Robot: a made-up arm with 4 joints. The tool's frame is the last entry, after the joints. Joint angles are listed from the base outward.
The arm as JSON. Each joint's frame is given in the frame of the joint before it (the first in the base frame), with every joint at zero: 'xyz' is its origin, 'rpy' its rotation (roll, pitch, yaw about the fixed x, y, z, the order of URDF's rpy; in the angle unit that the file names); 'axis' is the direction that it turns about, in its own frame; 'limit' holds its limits. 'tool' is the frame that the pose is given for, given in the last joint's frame.
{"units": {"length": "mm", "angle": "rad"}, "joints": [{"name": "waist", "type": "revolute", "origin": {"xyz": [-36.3, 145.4, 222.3], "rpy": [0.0, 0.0, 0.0]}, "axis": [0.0, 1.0, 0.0], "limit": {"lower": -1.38, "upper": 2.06}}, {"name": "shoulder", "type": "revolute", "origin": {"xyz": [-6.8, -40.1, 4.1], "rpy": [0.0, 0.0, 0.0]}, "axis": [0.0, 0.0, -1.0], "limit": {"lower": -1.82, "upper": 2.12}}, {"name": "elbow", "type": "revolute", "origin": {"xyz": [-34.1, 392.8, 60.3], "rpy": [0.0, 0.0, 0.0]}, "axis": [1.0, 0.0, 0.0], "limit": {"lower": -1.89, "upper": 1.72}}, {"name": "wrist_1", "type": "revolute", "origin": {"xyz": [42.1, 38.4, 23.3], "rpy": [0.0, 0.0, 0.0]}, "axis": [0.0, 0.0, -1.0], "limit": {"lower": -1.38, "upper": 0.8}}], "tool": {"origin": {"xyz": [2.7, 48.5, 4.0], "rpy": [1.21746, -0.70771, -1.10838]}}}
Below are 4 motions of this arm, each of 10 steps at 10 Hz.
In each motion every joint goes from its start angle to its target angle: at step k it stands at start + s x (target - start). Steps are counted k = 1, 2, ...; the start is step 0. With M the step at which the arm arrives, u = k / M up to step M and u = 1 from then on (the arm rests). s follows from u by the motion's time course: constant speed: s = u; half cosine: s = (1 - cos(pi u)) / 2; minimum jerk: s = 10 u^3 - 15 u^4 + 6 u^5.
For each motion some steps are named. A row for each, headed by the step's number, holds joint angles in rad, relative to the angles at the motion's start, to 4 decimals.
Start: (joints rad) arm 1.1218 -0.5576 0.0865 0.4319
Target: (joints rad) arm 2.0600 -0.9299 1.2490 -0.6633
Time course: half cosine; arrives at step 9
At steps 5, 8, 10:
5: 0.5506 -0.2185 0.6822 -0.6427
8: 0.9099 -0.3611 1.1274 -1.0622
10: 0.9382 -0.3723 1.1625 -1.0952

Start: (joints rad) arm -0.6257 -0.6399 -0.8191 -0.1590
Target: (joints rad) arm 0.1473 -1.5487 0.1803 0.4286
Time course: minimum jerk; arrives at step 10
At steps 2, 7, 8, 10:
2: 0.0448 -0.0526 0.0579 0.0340
7: 0.6469 -0.7606 0.8364 0.4918
8: 0.7282 -0.8562 0.9415 0.5536
10: 0.7730 -0.9088 0.9994 0.5876

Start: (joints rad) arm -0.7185 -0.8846 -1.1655 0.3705
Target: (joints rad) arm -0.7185 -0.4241 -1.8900 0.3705
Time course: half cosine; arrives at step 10
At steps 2, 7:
2: 0.0000 0.0440 -0.0692 0.0000
7: 0.0000 0.3656 -0.5752 0.0000

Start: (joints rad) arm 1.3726 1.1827 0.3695 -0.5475
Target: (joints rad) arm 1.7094 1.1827 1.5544 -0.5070
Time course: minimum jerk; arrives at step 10
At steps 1, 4, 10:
1: 0.0029 0.0000 0.0101 0.0003
4: 0.1069 0.0000 0.3761 0.0129
10: 0.3368 0.0000 1.1849 0.0405

